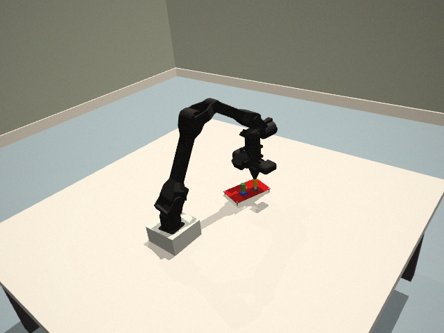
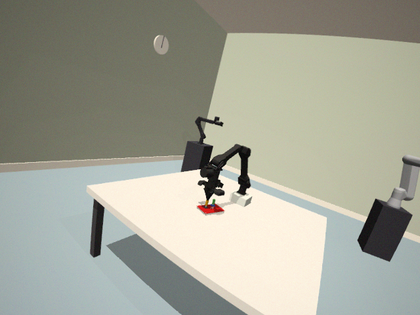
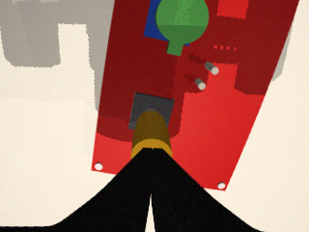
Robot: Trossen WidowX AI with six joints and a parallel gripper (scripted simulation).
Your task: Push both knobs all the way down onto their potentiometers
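Now: gripper tip 2 cm above the orange knob. The rest, counted from my gripper tip: green knob (5 cm behind, 2 cm to the left, 1 cm below).
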